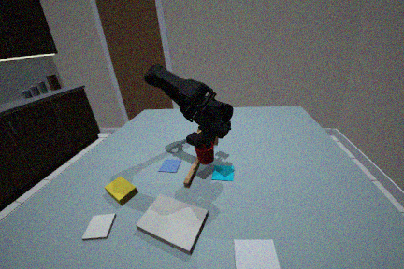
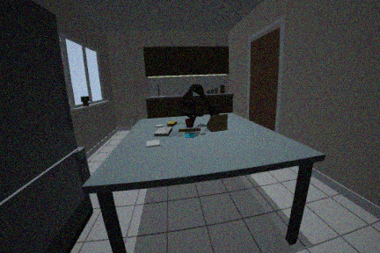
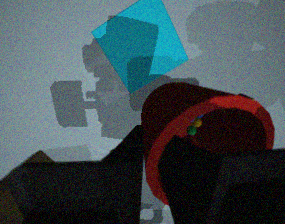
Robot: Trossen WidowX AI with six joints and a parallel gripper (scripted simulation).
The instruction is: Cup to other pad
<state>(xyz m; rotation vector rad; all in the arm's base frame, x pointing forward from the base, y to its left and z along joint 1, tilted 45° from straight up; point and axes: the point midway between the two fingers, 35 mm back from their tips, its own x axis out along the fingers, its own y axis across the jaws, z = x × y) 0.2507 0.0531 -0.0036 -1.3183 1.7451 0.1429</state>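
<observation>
Right now the cyan pad is 4 cm ahead of my gripper tip, 5 cm to the left of it and 10 cm below it. From my gripper tip the other things lie so: wooden stick: 1 cm ahead, 7 cm to the right, 9 cm below; then red cup: 2 cm ahead, 2 cm to the right; then blue pad: 1 cm behind, 19 cm to the right, 10 cm below.
</observation>
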